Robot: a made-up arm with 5 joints. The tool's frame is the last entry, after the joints. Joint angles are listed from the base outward.
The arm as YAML. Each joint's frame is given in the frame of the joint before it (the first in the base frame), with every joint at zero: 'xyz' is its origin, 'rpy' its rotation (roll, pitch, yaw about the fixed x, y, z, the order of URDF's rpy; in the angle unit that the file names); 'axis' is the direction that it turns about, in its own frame. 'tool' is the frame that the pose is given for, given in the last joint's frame.
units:
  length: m
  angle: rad
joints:
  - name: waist
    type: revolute
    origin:
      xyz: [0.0, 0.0, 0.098]
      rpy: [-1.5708, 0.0, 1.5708]
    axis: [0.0, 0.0, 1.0]
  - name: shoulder
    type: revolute
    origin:
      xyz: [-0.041, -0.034, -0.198]
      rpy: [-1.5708, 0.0, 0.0]
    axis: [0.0, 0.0, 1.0]
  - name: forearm
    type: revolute
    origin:
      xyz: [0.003, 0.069, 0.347]
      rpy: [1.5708, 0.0, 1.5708]
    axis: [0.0, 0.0, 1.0]
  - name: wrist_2
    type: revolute
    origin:
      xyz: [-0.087, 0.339, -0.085]
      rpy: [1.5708, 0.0, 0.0]
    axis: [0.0, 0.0, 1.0]
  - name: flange
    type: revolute
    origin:
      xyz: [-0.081, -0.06, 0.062]
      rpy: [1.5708, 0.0, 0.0]
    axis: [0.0, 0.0, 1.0]
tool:
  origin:
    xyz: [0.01, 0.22, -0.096]
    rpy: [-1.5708, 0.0, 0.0]
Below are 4 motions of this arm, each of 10 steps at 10 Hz.
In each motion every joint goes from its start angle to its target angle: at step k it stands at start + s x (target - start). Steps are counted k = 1, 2, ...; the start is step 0. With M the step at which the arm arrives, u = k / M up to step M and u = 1 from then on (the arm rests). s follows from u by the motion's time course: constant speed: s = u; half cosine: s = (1 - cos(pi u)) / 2; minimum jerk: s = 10 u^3 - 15 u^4 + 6 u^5.
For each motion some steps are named. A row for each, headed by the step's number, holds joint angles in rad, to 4 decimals.
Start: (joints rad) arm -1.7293 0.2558 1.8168 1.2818 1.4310
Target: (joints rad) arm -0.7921 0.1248 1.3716 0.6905 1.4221
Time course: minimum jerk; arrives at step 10
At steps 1, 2, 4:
1: -1.7213 0.2547 1.8130 1.2767 1.4309
2: -1.6750 0.2482 1.7910 1.2476 1.4305
4: -1.4318 0.2142 1.6755 1.0941 1.4282

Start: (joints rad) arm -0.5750 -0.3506 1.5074 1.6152 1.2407
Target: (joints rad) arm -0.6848 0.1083 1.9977 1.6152 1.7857
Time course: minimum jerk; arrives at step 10
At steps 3, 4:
3: -0.5929 -0.2758 1.5874 1.6152 1.3296
4: -0.6099 -0.2049 1.6630 1.6152 1.4137

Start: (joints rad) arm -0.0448 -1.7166 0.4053 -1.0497 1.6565
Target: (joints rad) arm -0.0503 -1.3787 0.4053 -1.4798 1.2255
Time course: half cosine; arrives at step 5
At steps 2, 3, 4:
2: -0.0467 -1.5999 0.4053 -1.1983 1.5076
3: -0.0484 -1.4954 0.4053 -1.3312 1.3744
4: -0.0498 -1.4110 0.4053 -1.4387 1.2667

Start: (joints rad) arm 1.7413 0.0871 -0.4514 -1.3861 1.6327
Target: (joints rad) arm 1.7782 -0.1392 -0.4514 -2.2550 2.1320
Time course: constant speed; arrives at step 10
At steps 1, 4, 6, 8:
1: 1.7450 0.0645 -0.4514 -1.4730 1.6826
4: 1.7561 -0.0034 -0.4514 -1.7337 1.8324
6: 1.7634 -0.0487 -0.4514 -1.9074 1.9323
8: 1.7708 -0.0939 -0.4514 -2.0812 2.0321

